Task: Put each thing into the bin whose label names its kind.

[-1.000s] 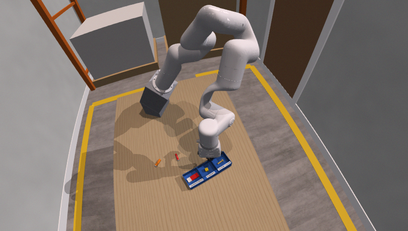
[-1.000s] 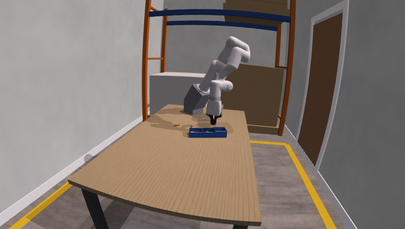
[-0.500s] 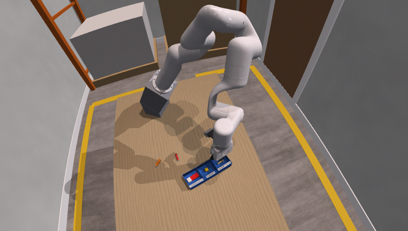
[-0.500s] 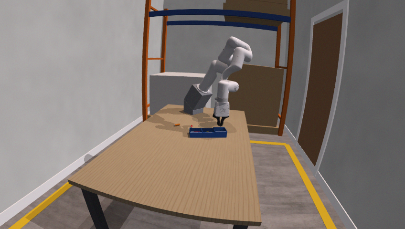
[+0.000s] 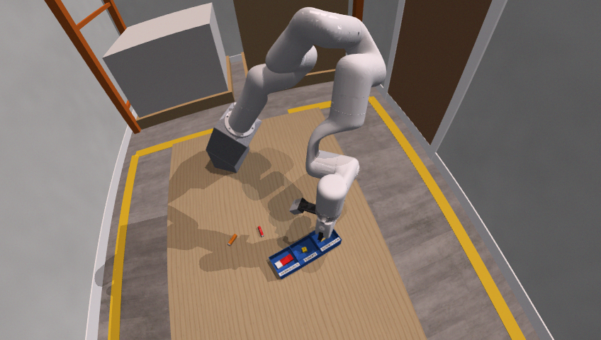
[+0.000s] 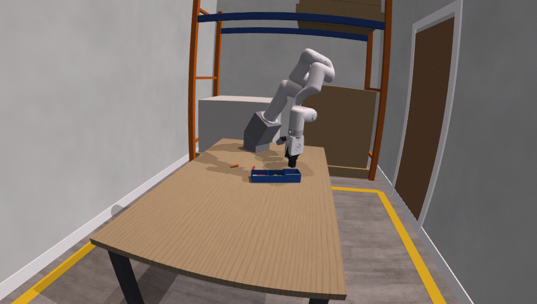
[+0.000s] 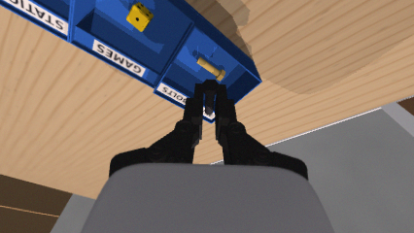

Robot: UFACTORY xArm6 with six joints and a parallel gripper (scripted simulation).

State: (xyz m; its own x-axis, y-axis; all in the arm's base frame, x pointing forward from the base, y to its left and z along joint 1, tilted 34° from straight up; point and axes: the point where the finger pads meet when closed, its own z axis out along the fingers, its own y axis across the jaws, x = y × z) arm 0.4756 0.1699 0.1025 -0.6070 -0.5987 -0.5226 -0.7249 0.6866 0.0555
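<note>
My hand is 80 mm above the brass bolt and 10 mm to the right of it. Round my hand: eraser (170 mm to the right, 80 mm below, 50 mm ahead); then black bolt (20 mm below, 10 mm to the right); then yellow die (80 mm to the right, 80 mm below, 20 mm ahead).
</note>
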